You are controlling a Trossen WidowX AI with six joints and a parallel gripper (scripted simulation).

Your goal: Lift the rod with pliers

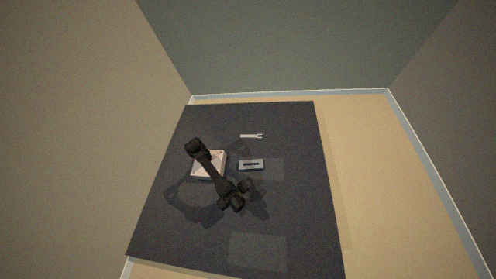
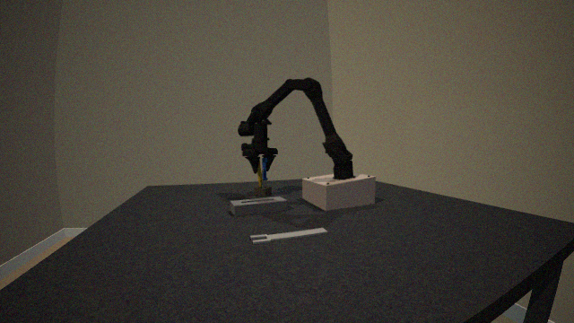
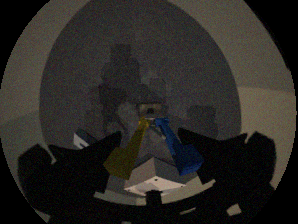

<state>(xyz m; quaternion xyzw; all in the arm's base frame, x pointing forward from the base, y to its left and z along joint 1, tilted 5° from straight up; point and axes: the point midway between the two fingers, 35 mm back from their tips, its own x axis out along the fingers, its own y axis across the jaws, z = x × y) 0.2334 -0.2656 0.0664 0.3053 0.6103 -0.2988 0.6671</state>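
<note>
Right now my gripper tip is 90 mm above the holster. From my gripper tip the other things lie so: grey channel block 240 mm to the left, 80 mm below, 80 mm ahead; then flat white forked strip 500 mm to the left, 100 mm below, 100 mm ahead.
</note>
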